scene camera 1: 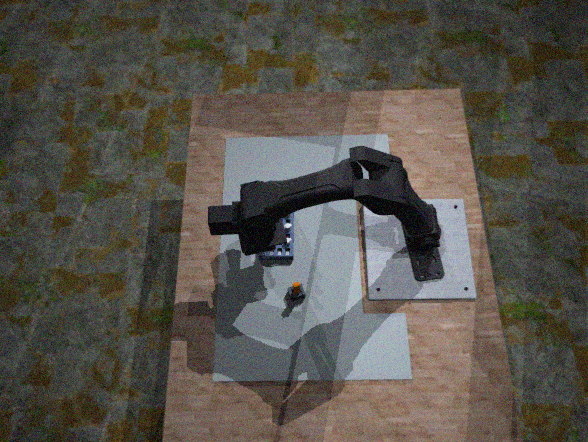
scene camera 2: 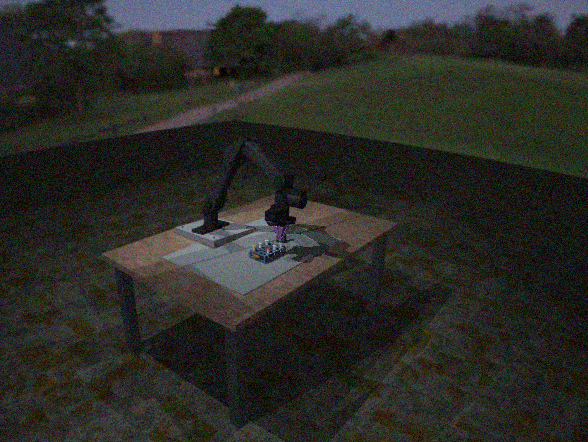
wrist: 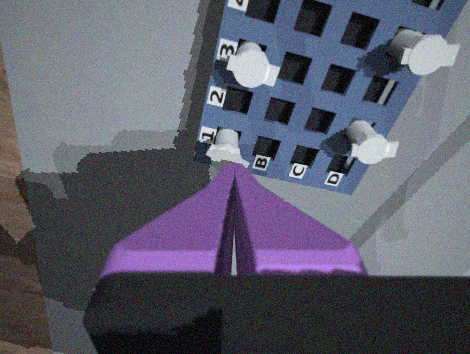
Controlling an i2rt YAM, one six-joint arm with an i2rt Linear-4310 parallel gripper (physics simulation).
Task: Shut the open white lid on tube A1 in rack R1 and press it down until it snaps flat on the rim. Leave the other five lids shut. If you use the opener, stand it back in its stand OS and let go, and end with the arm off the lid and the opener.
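Where they show: gripper, fingertip midpoint: [scene camera 1: 264, 248] [scene camera 2: 280, 240] [wrist: 234, 176]; arm's base, origin of the base link: [scene camera 1: 420, 240] [scene camera 2: 210, 227].
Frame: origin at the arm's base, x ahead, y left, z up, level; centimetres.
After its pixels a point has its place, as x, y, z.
Observation:
The blue rack R1 [scene camera 1: 278, 259] @[35.3, -1.1, -1.4] [scene camera 2: 267, 255] @[38.2, -13.0, 0.9] [wrist: 307, 95] @[35.2, -5.7, 1.0] stands on the grey mat. Tube A1 [wrist: 227, 136] @[38.5, -3.7, 1.7] is in its corner hole in the wrist view. Its white lid [wrist: 225, 152] @[38.6, -3.6, 2.8] lies at the fingertips; its tilt and any contact are hard to tell. My gripper [scene camera 2: 281, 241] @[38.1, -2.8, 3.4] [wrist: 234, 176] @[38.1, -2.8, 3.4] is shut and empty, its purple tips over the lid's near edge. In scene camera 1 the arm hides the fingers and much of the rack. The orange-topped opener [scene camera 1: 296, 287] @[32.1, 8.6, 5.6] stands upright in its dark stand OS [scene camera 1: 295, 295] @[32.6, 9.3, 1.2], apart from the gripper.
Other white lids show at A3 [wrist: 251, 65] @[37.9, -7.2, 2.8], at D2 [wrist: 371, 149] @[32.6, -4.3, 2.8] and at D4 [wrist: 427, 54] @[31.9, -8.1, 2.8] in the wrist view. The mat [scene camera 1: 380, 360] @[15.6, 26.4, -2.1] lies on the wooden table [scene camera 1: 425, 400] @[7.6, 36.3, -2.3]. The arm's base stands on a pale plate [scene camera 1: 450, 280] @[-4.8, 10.8, -0.8] beside the mat.

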